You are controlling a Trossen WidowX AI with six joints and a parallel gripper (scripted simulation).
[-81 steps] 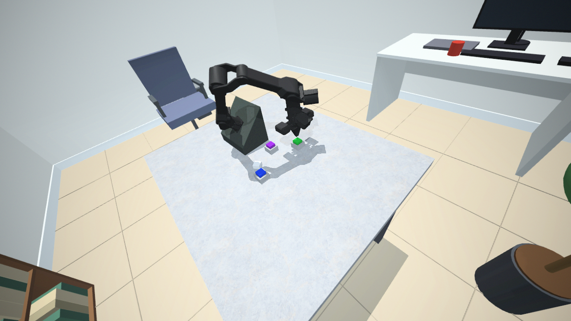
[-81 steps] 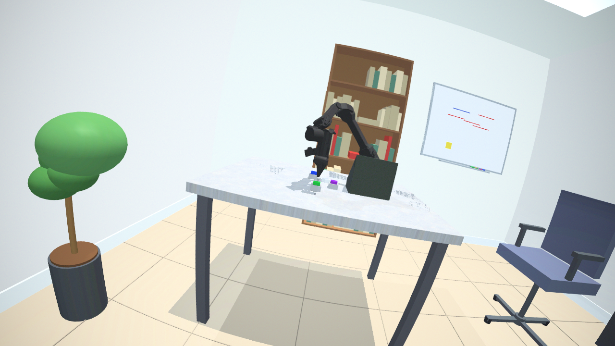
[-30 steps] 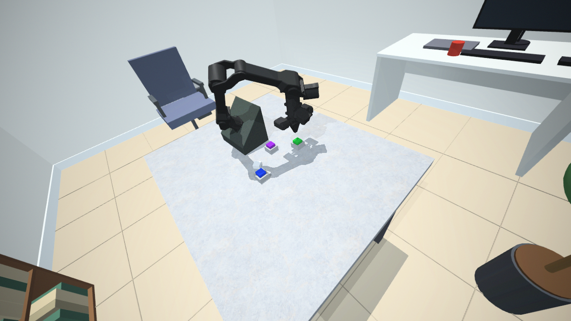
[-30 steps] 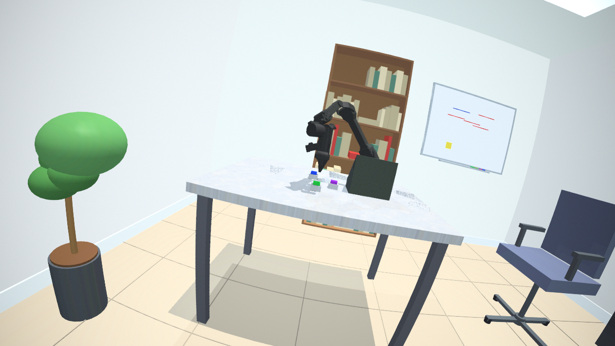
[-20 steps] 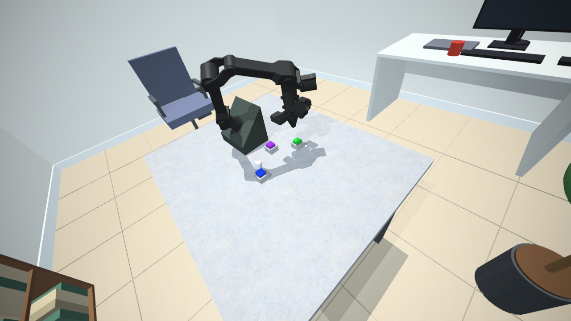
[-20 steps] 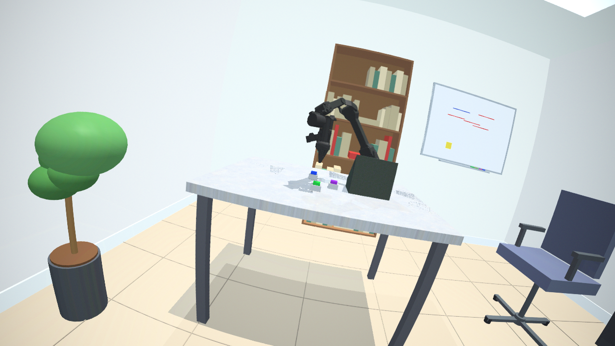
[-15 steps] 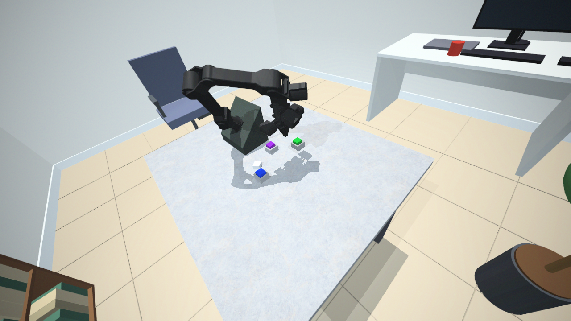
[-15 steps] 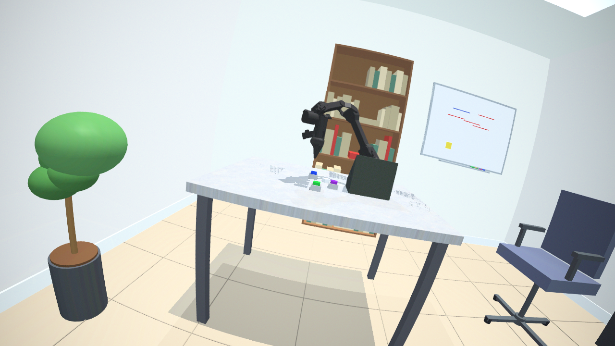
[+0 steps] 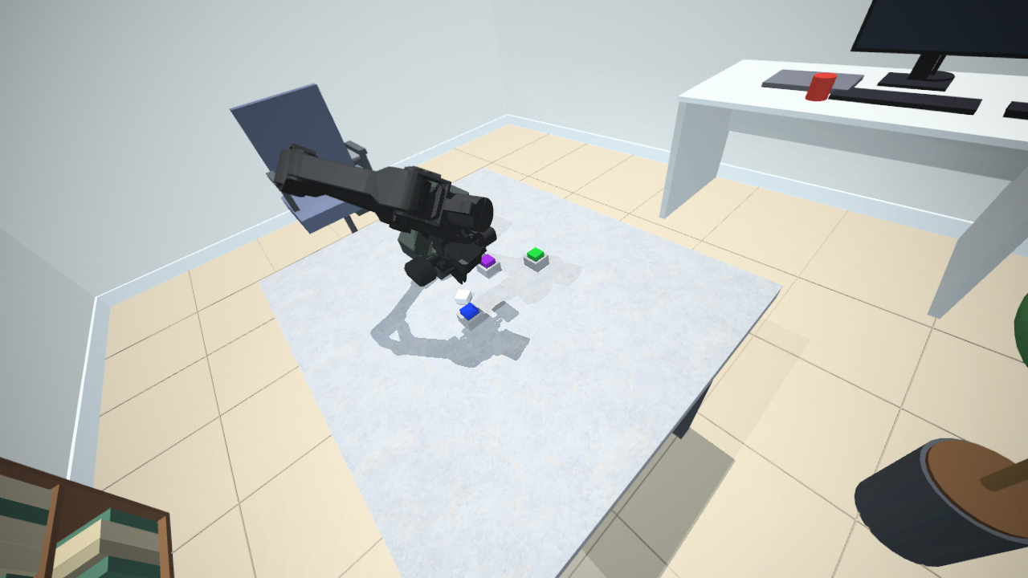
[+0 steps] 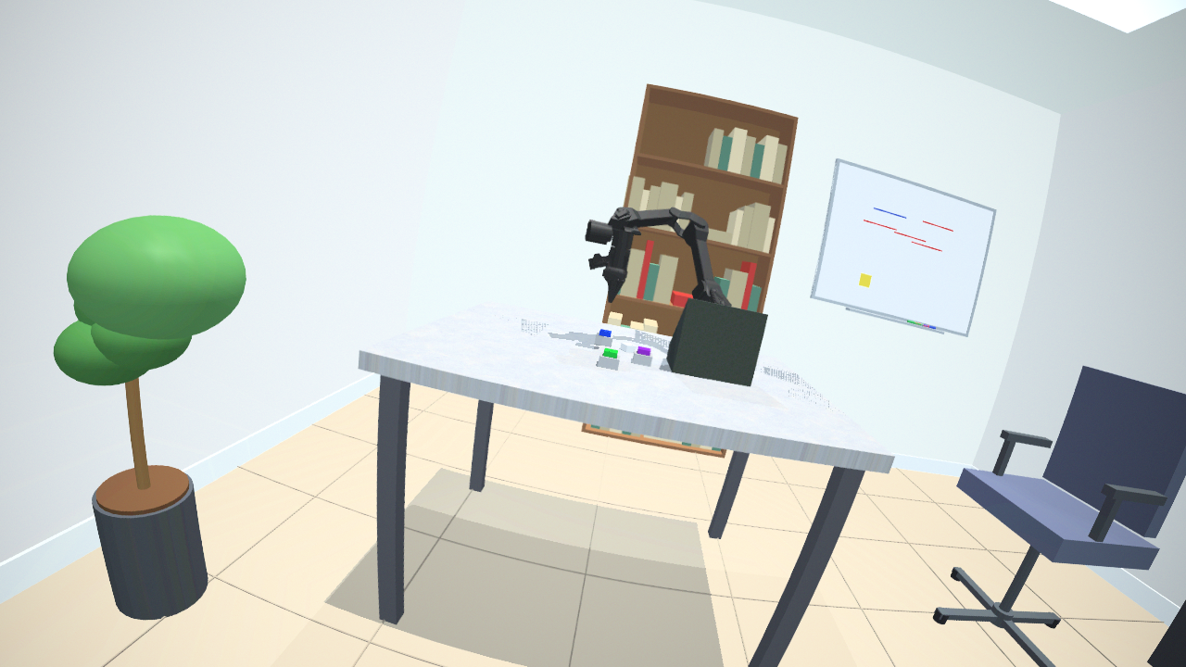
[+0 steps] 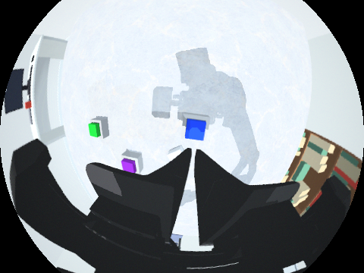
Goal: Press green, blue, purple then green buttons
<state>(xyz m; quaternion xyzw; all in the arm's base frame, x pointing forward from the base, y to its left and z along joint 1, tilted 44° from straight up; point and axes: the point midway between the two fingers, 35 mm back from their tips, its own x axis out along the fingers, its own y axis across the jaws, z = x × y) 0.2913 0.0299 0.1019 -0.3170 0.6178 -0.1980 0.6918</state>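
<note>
My gripper tip is 90 mm above the blue button and 10 mm to the left of it. The rest, counted from my gripper tip: green button: 230 mm to the left, 90 mm below, 60 mm behind; then purple button: 130 mm behind, 120 mm to the left, 90 mm below.
</note>
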